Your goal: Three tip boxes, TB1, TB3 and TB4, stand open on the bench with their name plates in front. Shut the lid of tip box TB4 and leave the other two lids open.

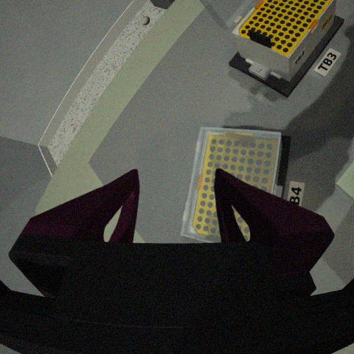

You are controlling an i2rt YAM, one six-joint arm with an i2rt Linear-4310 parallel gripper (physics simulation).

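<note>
Tip box TB4 (245, 172) stands at centre right with its name plate (296, 194), partly hidden by the right finger. Its clear lid (240, 131) lies flat over the yellow tip rack, covering it from edge to edge as far as shows. My gripper (176, 177) is partly open with nothing between the fingers. The right fingertip shows over the box's left part, the left fingertip over the bench. Tip box TB3 (285, 30) is at the upper right, its yellow rack uncovered, its clear lid (230, 12) raised at its left, its name plate (328, 62) beside it. TB1 does not show.
A pale green band (112, 112) curves along the left on the grey bench (165, 100). Beyond it is a speckled strip (92, 90) with a small round knob (145, 20). A dark base (287, 90) lies under TB3. A pale green piece (348, 181) shows at the right edge.
</note>
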